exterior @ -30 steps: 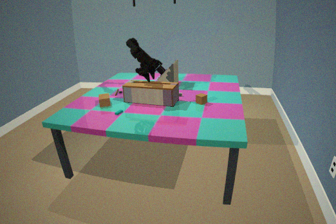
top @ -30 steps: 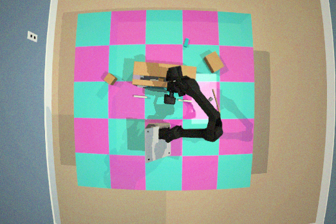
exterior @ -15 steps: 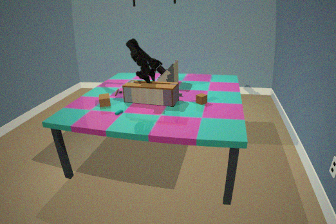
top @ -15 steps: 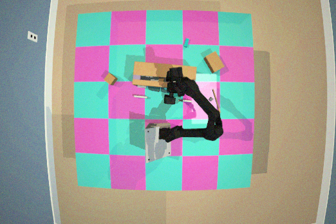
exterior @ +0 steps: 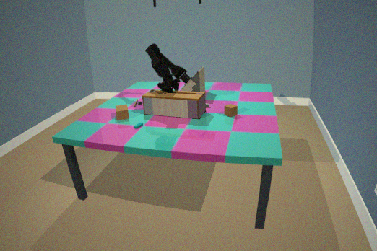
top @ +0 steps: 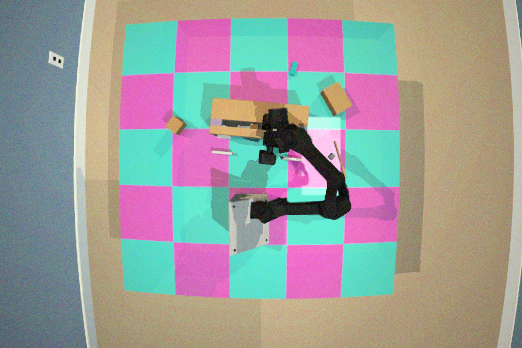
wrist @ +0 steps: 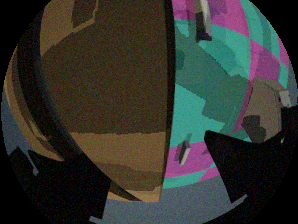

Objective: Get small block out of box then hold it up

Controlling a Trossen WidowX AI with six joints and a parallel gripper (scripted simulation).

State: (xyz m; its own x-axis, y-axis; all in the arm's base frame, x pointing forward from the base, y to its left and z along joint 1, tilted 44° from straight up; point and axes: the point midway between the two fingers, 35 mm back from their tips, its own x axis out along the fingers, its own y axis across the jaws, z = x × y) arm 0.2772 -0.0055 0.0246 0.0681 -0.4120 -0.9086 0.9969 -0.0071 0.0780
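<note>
The box lies 4 cm ahead of my gripper tip, 3 cm below it and 1 cm to the left of it. From my gripper tip the other things lie so: small brown cube: 38 cm to the left, 6 cm below, 5 cm ahead; teal piece: 33 cm ahead, 13 cm to the right, 8 cm below; thin rod: 35 cm to the right, 9 cm below, 7 cm behind.
</note>
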